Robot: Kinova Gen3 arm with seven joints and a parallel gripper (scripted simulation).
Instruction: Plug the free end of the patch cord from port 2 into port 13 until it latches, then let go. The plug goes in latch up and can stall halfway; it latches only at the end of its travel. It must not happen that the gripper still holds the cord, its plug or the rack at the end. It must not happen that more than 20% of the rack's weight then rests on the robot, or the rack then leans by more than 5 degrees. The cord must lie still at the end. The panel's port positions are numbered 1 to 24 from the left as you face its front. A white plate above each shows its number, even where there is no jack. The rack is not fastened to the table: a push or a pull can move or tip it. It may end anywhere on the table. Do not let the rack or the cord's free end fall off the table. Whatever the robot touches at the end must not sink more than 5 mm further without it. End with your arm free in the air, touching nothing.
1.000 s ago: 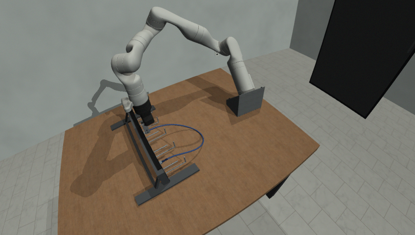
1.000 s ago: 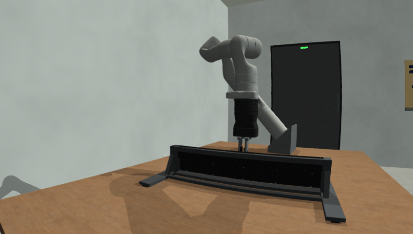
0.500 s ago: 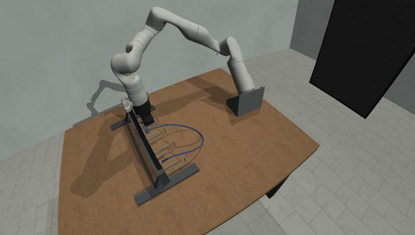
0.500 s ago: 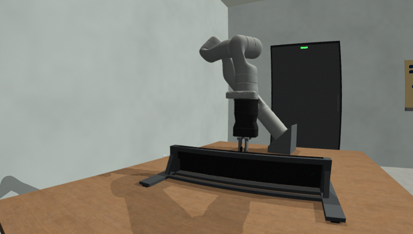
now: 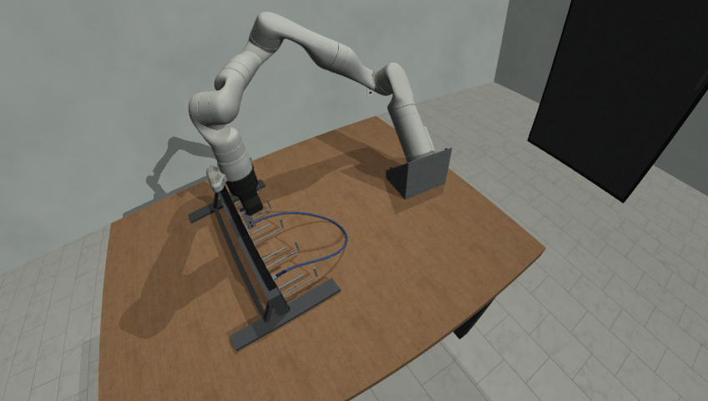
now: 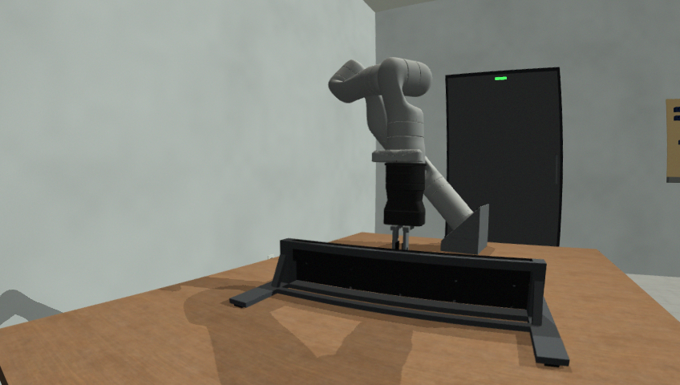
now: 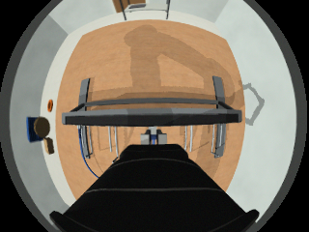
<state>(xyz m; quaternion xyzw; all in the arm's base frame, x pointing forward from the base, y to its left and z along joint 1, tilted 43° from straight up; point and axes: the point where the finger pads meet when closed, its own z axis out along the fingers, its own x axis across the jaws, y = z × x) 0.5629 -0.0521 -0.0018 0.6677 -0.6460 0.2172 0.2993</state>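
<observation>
Right now my hand is 1 cm short of the pale plug and 1 cm above it.
</observation>
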